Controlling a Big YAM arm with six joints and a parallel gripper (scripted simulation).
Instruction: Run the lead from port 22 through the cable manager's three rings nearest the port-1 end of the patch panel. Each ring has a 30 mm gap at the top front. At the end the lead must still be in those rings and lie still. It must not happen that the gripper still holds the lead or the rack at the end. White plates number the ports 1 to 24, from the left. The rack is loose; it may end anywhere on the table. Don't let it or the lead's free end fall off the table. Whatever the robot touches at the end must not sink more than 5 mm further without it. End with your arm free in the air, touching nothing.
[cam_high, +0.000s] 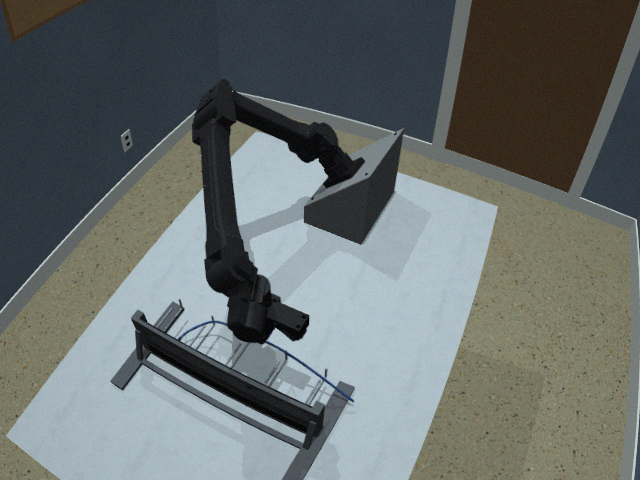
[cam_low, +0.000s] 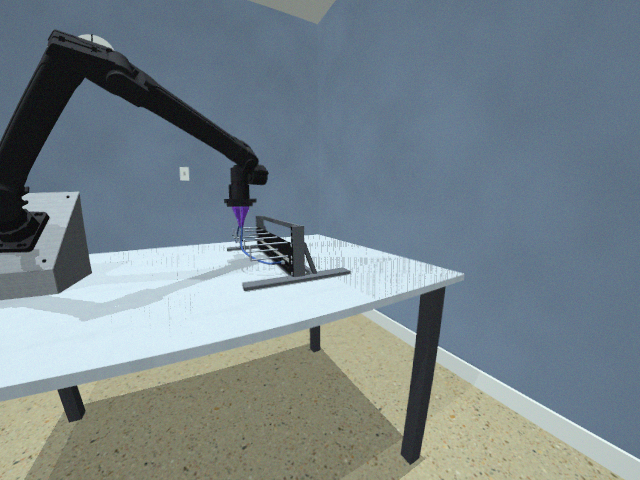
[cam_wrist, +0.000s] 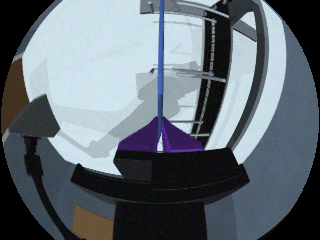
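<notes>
My hand is 11 cm short of the dark rack, 6 cm above it and 4 cm to the left of it.
</notes>
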